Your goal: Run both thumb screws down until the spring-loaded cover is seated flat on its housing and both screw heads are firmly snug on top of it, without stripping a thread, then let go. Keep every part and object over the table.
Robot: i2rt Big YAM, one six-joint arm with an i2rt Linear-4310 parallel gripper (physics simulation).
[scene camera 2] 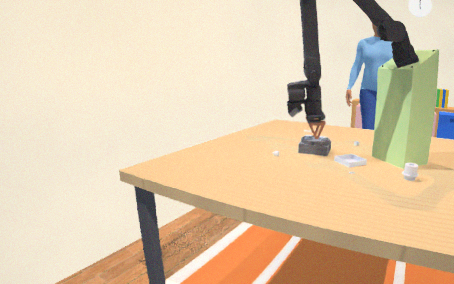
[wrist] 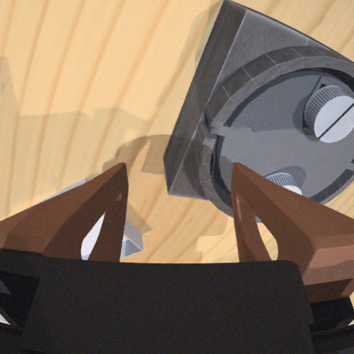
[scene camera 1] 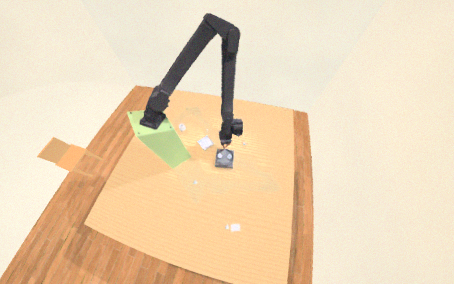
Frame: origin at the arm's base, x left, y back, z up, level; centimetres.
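Seen in the pictures: gripper, between the fingertips: [scene camera 2: 315, 136] [scene camera 1: 224, 145]; arm's base, origin of its link: [scene camera 2: 405, 60] [scene camera 1: 153, 120].
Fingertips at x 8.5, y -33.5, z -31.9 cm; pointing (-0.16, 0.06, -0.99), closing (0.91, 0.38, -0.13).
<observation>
Pixels of each thing's top centre, then the offset from my fingertips to it. "pt": a spot on its surface instead.
- dark grey housing, centre of its top: [scene camera 2: 315, 138] [scene camera 1: 224, 156] dx -7.5, dy -1.7, dz -2.2 cm
- shallow white tray, centre of its top: [scene camera 2: 350, 157] [scene camera 1: 205, 142] dx +3.2, dy +15.0, dz -5.8 cm
- white round part, centre of its top: [scene camera 2: 411, 164] [scene camera 1: 181, 125] dx +13.0, dy +37.1, dz -2.9 cm
- white square, a spot on its surface: [scene camera 1: 235, 227] pt dx -49.2, dy -15.6, dz -7.5 cm
The dark grey housing [scene camera 1: 224, 165] [scene camera 2: 314, 148] [wrist: 250, 37] stands on the table, turned at an angle in the wrist view. Inside its raised ring lies the round grey cover [wrist: 255, 135]. One thumb screw [scene camera 1: 229, 156] [wrist: 335, 119], with a knurled side and a slotted pale head, stands at the right in the wrist view. The other thumb screw [scene camera 1: 220, 156] [wrist: 282, 181] is partly hidden behind the right finger. My gripper [scene camera 1: 225, 146] [scene camera 2: 316, 136] [wrist: 179, 174] is partly open and empty. Its right fingertip overlaps the cover's near side in the wrist view; its left is over bare table. Screw tightness cannot be told.
A shallow white tray [scene camera 1: 205, 143] [scene camera 2: 350, 161] lies beside the housing. A white round part [scene camera 1: 182, 127] [scene camera 2: 410, 171] stands near the green pedestal [scene camera 1: 165, 145] [scene camera 2: 392, 115]. Small white pieces [scene camera 1: 195, 182] [scene camera 2: 276, 153] and a white square [scene camera 1: 235, 227] lie on the table.
</observation>
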